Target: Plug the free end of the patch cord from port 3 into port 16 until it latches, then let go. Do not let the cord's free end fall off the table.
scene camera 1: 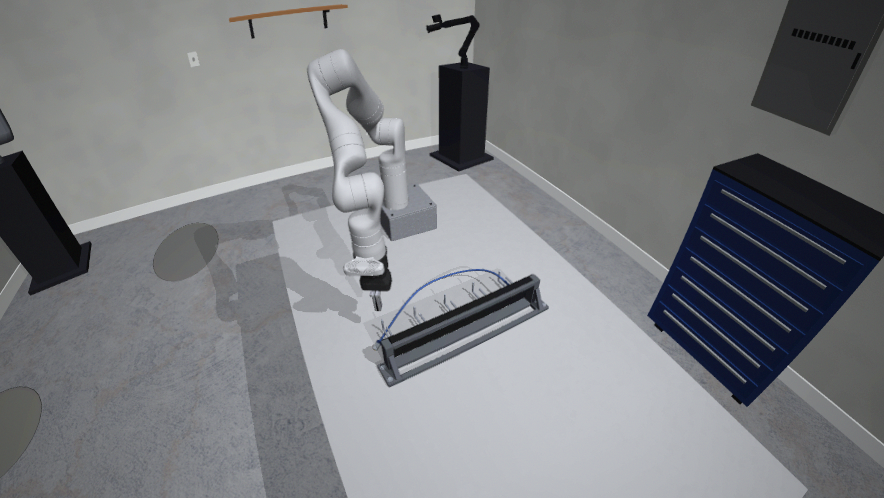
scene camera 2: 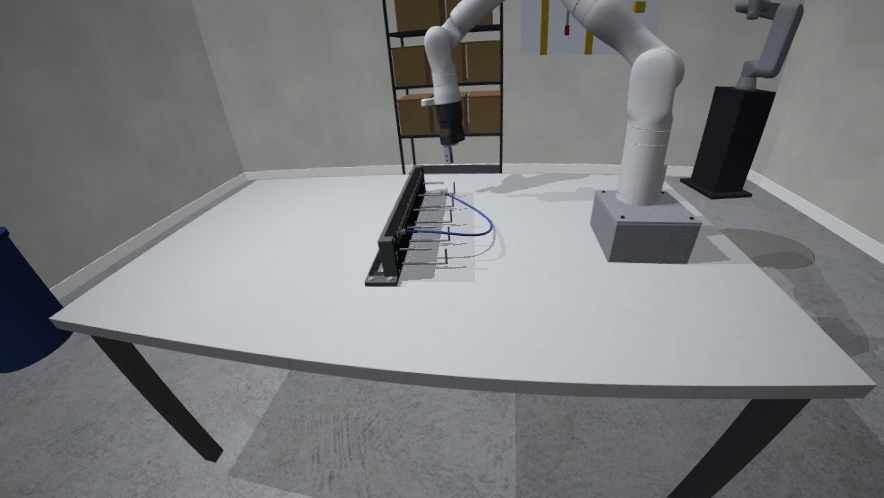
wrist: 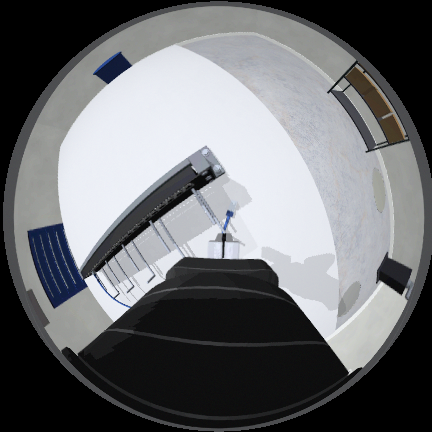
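Seen in the pictures: gripper, between the fingertips: (scene camera 1: 378, 307) (scene camera 2: 449, 162) (wrist: 223, 241); arm's base, origin of its link: (scene camera 1: 396, 203) (scene camera 2: 635, 198).
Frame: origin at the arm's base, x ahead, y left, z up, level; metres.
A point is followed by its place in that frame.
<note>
The blue patch cord (scene camera 1: 476, 269) @(z -0.047, x 0.422, y 0.023 m) (scene camera 2: 463, 234) @(z -0.045, x 0.427, y 0.028 m) arches behind the dark patch panel (scene camera 1: 460, 315) @(z -0.001, x 0.569, y -0.168 m) (scene camera 2: 403, 209) @(z -0.004, x 0.563, y -0.045 m) (wrist: 145, 199) @(z -0.003, x 0.547, y -0.275 m). One end meets the panel in scene camera 2. The free end, with its blue boot and clear plug (scene camera 1: 377, 343) @(z -0.091, x 0.452, y -0.360 m) (scene camera 2: 443, 192) @(z -0.099, x 0.454, y -0.363 m) (wrist: 230, 213) @(z -0.095, x 0.444, y -0.353 m), is near the panel's other end, by the cable-support rods. It is over the table, apart from the panel face; what bears it is unclear. My gripper (scene camera 1: 377, 308) @(z 0.013, x 0.430, y -0.329 m) (scene camera 2: 448, 161) @(z 0.013, x 0.430, y -0.329 m) (wrist: 223, 241) @(z 0.013, x 0.430, y -0.329 m) is shut and empty, above the free end with a gap between them. Port numbers and the latch are too small to read.
Thin cable-support rods (scene camera 2: 446, 256) @(z -0.068, x 0.470, y 0.079 m) (wrist: 162, 237) @(z -0.049, x 0.493, y -0.232 m) with upright tips stick out along the panel's cord side. The panel stands on the white table (scene camera 1: 525, 420) @(z -0.103, x 0.860, y -0.204 m) (scene camera 2: 525, 321) @(z -0.102, x 0.341, y 0.263 m) (wrist: 135, 115) @(z -0.102, x 0.832, y -0.337 m). The table edge lies beyond the panel's free-end side. The arm's grey base block (scene camera 1: 414, 219) @(z -0.033, x 0.089, y 0.019 m) (scene camera 2: 646, 238) @(z -0.038, x 0.036, y 0.123 m) stands behind.
</note>
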